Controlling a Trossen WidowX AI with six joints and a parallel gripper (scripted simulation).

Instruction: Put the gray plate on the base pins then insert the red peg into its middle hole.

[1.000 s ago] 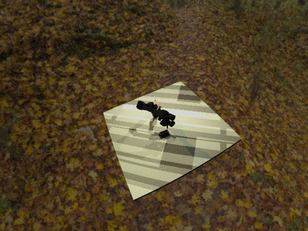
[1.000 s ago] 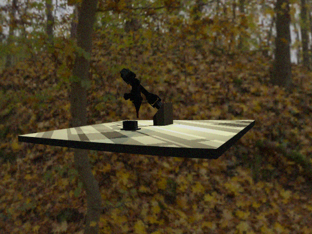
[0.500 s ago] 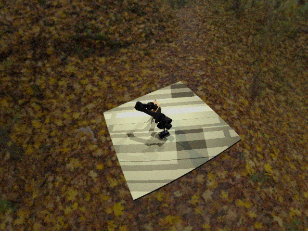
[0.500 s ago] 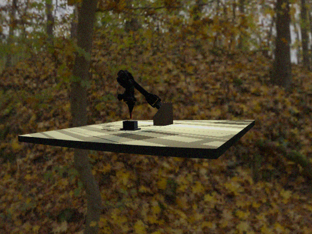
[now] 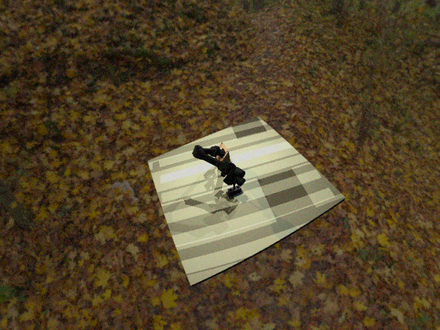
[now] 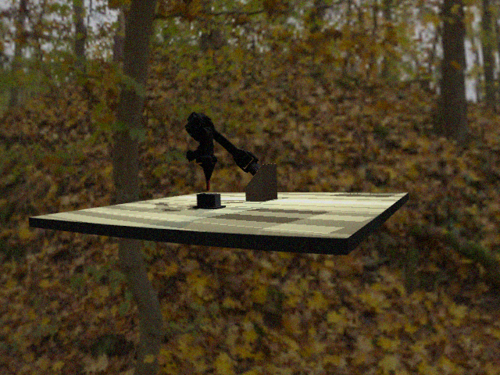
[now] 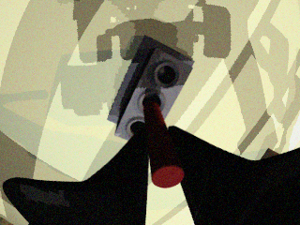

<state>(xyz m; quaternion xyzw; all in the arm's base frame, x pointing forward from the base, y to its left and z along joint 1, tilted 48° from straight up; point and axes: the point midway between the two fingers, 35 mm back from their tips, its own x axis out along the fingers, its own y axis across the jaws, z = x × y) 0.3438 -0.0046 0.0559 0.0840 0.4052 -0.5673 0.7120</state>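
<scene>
Right now my gripper tip is 70 mm above the gray plate. The rest, counted from my gripper tip: dark base 110 mm below; then red peg right at my gripper tip.
</scene>
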